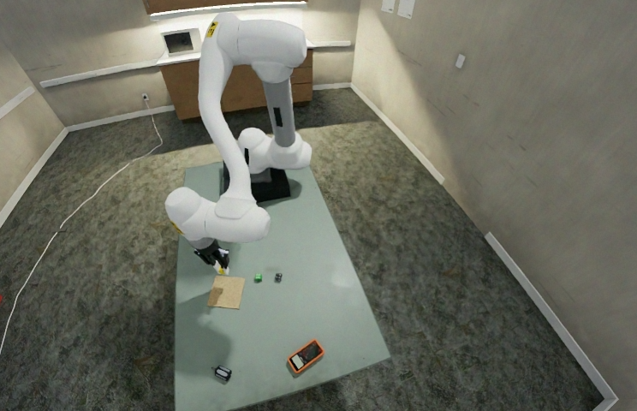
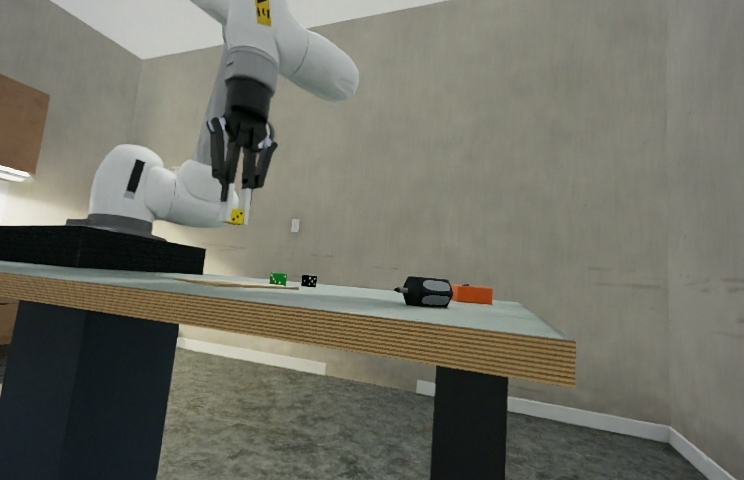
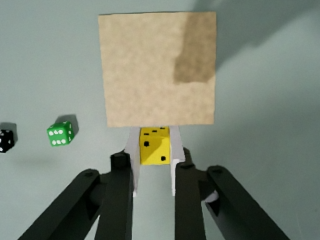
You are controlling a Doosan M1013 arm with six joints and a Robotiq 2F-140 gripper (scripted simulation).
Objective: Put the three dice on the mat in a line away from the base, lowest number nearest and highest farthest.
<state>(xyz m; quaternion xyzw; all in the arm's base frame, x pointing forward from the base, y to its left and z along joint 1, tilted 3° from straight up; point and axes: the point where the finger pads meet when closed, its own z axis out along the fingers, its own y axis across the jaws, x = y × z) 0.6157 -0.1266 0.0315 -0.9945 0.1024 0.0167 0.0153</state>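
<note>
Now: hand 140 mm above the tan mat, 50 mm short of it and 10 mm to the left of it. Also, from my hand: black die: 220 mm to the left, 130 mm below, 10 mm ahead; yellow die: 20 mm below; green die: 130 mm to the left, 130 mm below.
</note>
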